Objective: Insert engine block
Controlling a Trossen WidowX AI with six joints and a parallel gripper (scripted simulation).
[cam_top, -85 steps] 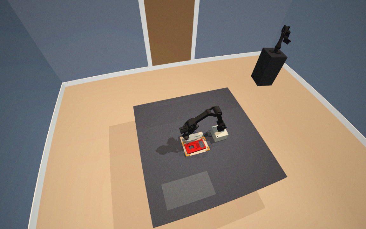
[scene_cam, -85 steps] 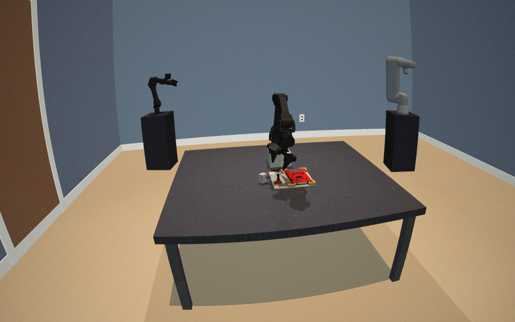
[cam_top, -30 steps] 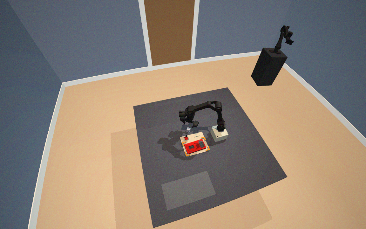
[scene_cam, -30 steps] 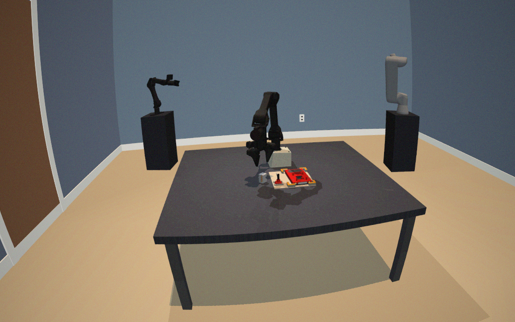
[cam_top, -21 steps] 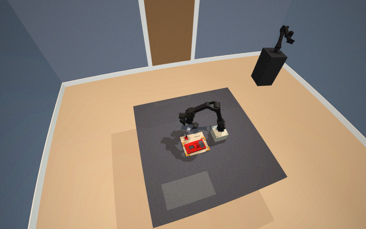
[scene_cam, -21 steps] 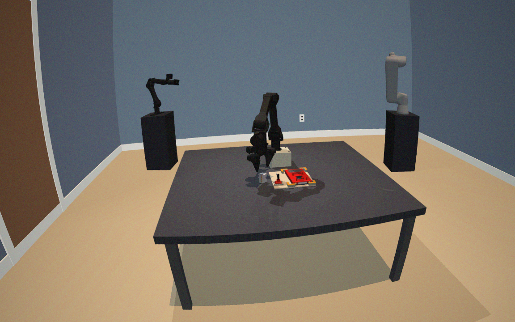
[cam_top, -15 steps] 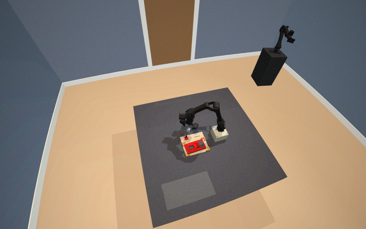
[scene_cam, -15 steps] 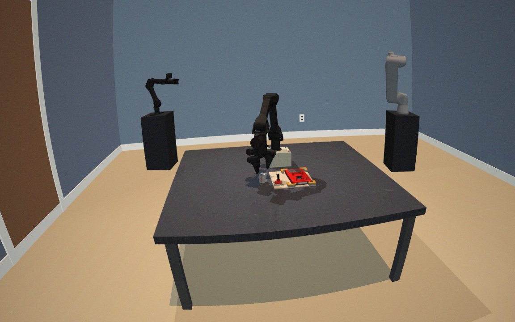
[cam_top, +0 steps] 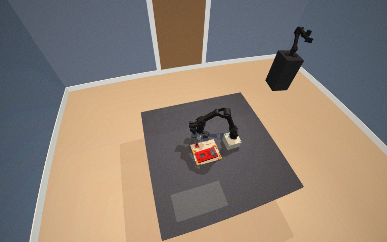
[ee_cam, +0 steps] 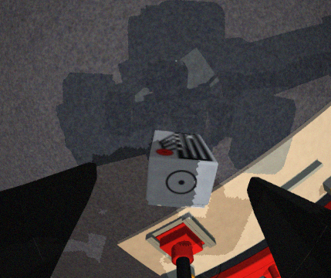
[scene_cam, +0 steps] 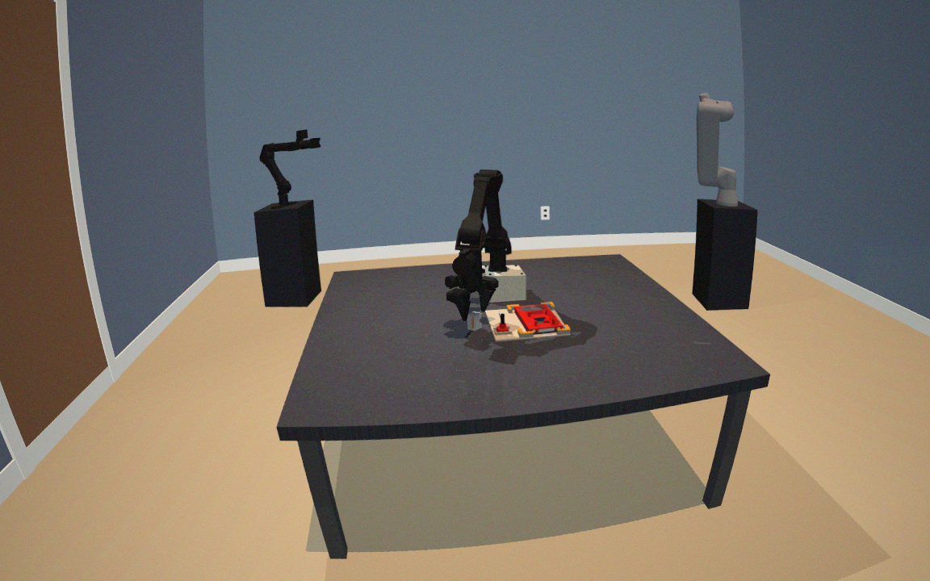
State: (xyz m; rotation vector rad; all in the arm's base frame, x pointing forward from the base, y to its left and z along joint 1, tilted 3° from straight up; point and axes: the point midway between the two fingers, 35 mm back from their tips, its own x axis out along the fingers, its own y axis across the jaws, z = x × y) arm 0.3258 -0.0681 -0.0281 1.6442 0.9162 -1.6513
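Right now my gripper tip is 2 cm above the grey engine block and 1 cm to the right of it.
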